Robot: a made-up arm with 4 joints. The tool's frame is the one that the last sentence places.
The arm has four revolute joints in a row. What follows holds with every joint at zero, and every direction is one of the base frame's.
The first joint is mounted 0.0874 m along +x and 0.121 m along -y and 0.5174 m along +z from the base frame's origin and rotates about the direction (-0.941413, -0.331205, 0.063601), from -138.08 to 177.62 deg.
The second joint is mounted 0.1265 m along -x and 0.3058 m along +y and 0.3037 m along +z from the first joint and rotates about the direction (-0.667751, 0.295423, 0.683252), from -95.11 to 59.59 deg.
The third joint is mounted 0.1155 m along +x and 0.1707 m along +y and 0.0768 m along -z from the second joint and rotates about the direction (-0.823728, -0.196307, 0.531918), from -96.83 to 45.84 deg.
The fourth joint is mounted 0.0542 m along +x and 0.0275 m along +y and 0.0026 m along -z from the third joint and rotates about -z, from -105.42 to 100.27 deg.
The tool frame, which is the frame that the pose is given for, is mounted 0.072 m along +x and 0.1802 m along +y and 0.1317 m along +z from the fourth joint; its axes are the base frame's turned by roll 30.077, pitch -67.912 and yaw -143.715 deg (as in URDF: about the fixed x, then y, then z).
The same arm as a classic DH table. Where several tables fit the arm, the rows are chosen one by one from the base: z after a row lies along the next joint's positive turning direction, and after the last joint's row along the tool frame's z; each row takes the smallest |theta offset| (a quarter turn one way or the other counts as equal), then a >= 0, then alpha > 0; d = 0 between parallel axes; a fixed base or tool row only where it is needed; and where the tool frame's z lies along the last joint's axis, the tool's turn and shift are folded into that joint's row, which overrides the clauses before.
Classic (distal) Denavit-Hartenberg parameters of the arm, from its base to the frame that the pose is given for. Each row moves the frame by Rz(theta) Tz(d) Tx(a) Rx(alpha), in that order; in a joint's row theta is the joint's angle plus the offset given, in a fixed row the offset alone. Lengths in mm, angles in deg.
base (fixed): theta0 -70.62; d 520.1; a 143.1; alpha 86.35
joint 1: theta0 37.67; d -314.6; a -77.1; alpha -54.95
joint 2: theta0 25.37; d 784.1; a -59; alpha 31.18
joint 3: theta0 -58.64; d -449.3; a -14.2; alpha 122.14
joint 4: theta0 -54.89; d -99.4; a 0.2; alpha 108.99
tool (fixed): theta0 -101.5; d 205.2; a 0; alpha 0
Joint limits (deg, base to tool): -138.08..177.62 -95.11..59.59 -96.83..45.84 -105.42..100.27

